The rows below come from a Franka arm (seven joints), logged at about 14 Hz.
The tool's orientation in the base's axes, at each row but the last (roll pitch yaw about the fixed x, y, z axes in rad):
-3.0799, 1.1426, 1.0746
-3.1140, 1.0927, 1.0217
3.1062, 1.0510, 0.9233
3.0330, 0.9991, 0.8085
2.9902, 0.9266, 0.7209
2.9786, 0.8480, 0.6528
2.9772, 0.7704, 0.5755
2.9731, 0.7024, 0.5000
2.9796, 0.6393, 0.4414
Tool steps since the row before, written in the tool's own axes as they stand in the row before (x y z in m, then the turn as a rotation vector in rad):
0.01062, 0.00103, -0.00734, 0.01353, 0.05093, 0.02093
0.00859, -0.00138, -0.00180, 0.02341, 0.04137, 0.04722
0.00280, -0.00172, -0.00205, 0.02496, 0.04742, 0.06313
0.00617, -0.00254, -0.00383, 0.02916, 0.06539, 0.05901
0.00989, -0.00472, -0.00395, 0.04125, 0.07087, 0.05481
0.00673, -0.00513, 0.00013, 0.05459, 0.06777, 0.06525
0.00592, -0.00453, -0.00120, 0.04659, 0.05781, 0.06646
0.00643, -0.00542, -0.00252, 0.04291, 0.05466, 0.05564
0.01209, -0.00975, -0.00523, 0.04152, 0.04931, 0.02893
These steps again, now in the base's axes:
0.00655, 0.00898, -0.00665, 0.03584, -0.03787, -0.02229
0.00178, 0.00546, -0.00678, 0.01738, -0.04833, -0.04303
0.00045, 0.00357, -0.00144, 0.01491, -0.06256, -0.05217
0.00223, 0.00659, -0.00328, 0.03258, -0.06927, -0.05243
0.00291, 0.00956, -0.00599, 0.04418, -0.06544, -0.05910
-0.00010, 0.00627, -0.00568, 0.04393, -0.06392, -0.07626
0.00128, 0.00639, -0.00381, 0.03223, -0.06004, -0.07271
0.00244, 0.00790, -0.00295, 0.03315, -0.05393, -0.06259
0.00624, 0.01452, -0.00433, 0.04180, -0.03923, -0.04130

